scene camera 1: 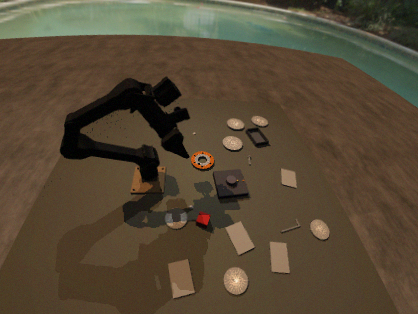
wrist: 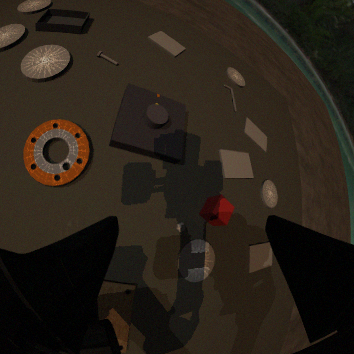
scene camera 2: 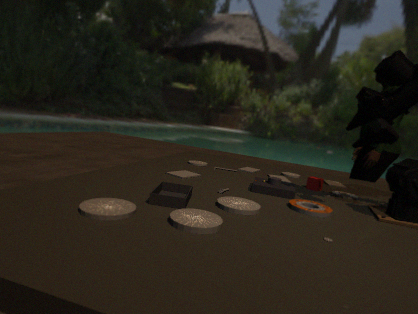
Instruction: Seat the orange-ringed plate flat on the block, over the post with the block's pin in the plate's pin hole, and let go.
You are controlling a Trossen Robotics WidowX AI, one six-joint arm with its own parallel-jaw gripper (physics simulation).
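The orange-ringed plate (scene camera 1: 210, 164) (scene camera 2: 297, 205) (wrist: 84, 148) lies flat on the table, apart from the block. Its grey inner ring has a small dark hole beside the large centre opening. The dark square block (scene camera 1: 222, 189) (scene camera 2: 267, 188) (wrist: 135, 125) has a round post (scene camera 1: 231, 179) (scene camera 2: 274, 178) (wrist: 157, 115) on top, with small yellow and orange spots beside the post. My gripper (scene camera 1: 187, 156) (scene camera 2: 366, 178) (wrist: 194, 224) is open and empty, tilted above the table. In the wrist view the plate is at the left, beyond the left finger, not between the fingers.
A red cube (scene camera 1: 203, 219) (scene camera 2: 314, 183) (wrist: 217, 210) lies near the block. A dark open tray (scene camera 2: 167, 199) (wrist: 55, 28), pale discs, flat pale tiles, a small bolt (wrist: 107, 58) and a thin bent rod (wrist: 232, 97) lie around. The arm's base plate (scene camera 1: 137, 186) is at the left.
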